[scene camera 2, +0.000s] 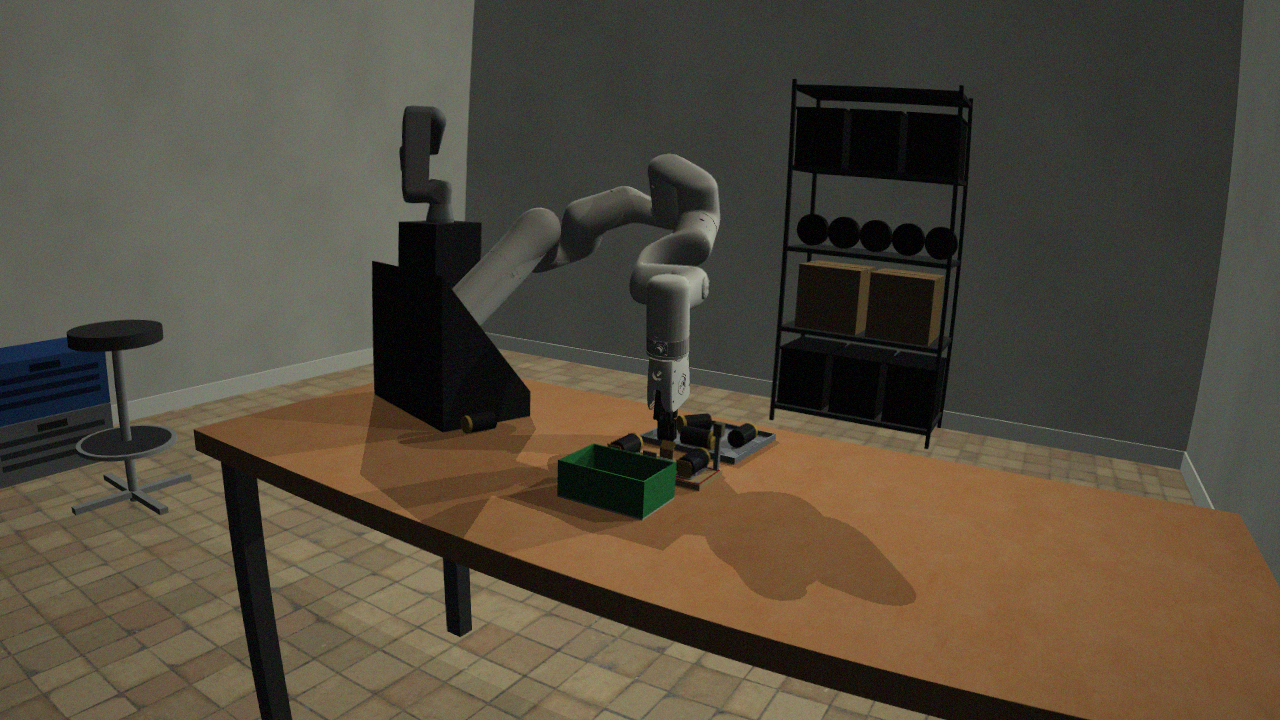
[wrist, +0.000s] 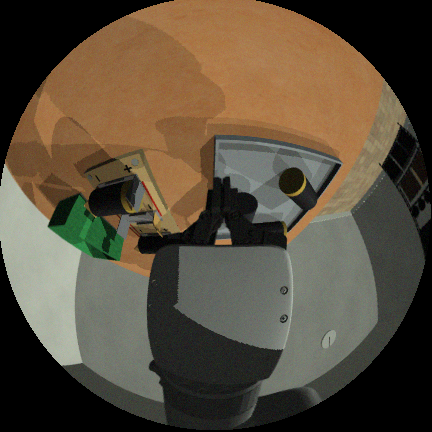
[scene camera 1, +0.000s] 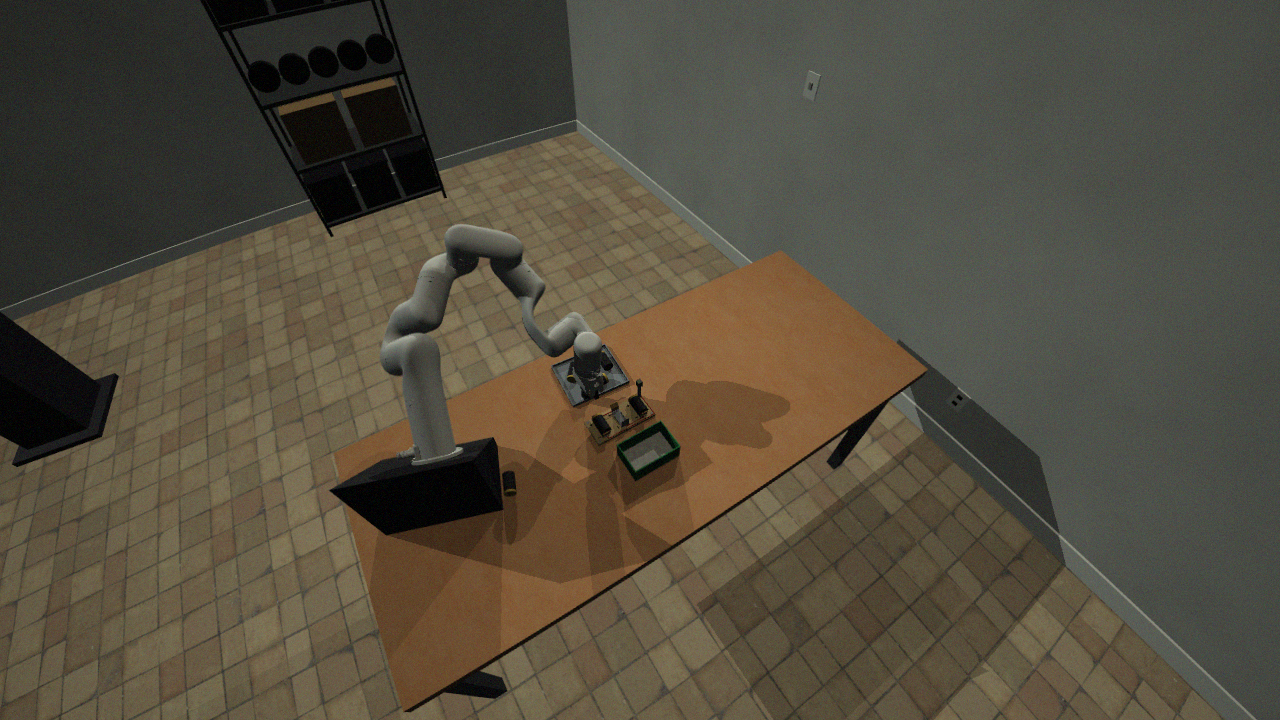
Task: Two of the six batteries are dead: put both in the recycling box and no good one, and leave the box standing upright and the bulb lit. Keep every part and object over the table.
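Places are measured from the arm's base along level axes (x ahead, y left, z up), in centimetres.
Where they show: gripper, fingertip midpoint: (scene camera 2: 666,439) (wrist: 223,185) (scene camera 1: 587,396); arm's base at its link origin: (scene camera 2: 453,320) (scene camera 1: 437,458).
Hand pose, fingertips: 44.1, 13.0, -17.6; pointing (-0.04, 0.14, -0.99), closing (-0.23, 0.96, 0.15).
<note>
Things, the pixels of their top centre, and the offset from my fingertips, as dx, dy, dz. "spot": a spot on its surface instead. Level surfaces: height alone.
- tray at a spot on its surface: (wrist: 215,155) spot: -3.7, -1.1, -0.1
- black battery at its top centre: (wrist: 243,226) (scene camera 2: 699,428) +5.0, +3.1, +2.4
- wooden circuit board at its surface level: dz -0.3
- loose battery at its top centre: (scene camera 2: 478,413) (scene camera 1: 507,481) -30.9, -18.2, +2.1
- green box at its top centre: (scene camera 2: 617,461) (wrist: 81,245) (scene camera 1: 648,445) +8.4, -26.3, +4.7
- table at its surface level: dz -1.3
- thin dark post at a spot on its surface: (scene camera 2: 716,443) (scene camera 1: 639,388) spot: +14.7, -7.5, +4.4
My gripper (scene camera 1: 591,392) (scene camera 2: 665,434) (wrist: 223,185) is shut and empty, low at the tray (scene camera 1: 562,385) (wrist: 215,155). A black battery (wrist: 246,204) is close beside the fingertips in the wrist view. Another battery (wrist: 295,183) (scene camera 2: 742,435) is in the tray, and a third (wrist: 272,230) is partly hidden by the gripper. Two batteries (scene camera 1: 600,425) (scene camera 1: 637,406) sit in the wooden circuit board (wrist: 116,165). A loose battery (scene camera 1: 509,483) (scene camera 2: 478,421) lies by the arm's base. The green box (scene camera 1: 657,464) (scene camera 2: 595,488) stands upright; no battery shows inside. I cannot tell whether the bulb is lit.
The black arm base (scene camera 1: 429,490) (scene camera 2: 420,349) stands at one end of the table (scene camera 1: 760,313). A thin dark post (scene camera 1: 639,386) (scene camera 2: 716,443) rises at the board's end, near the tray. The board lies between the tray and the green box.
</note>
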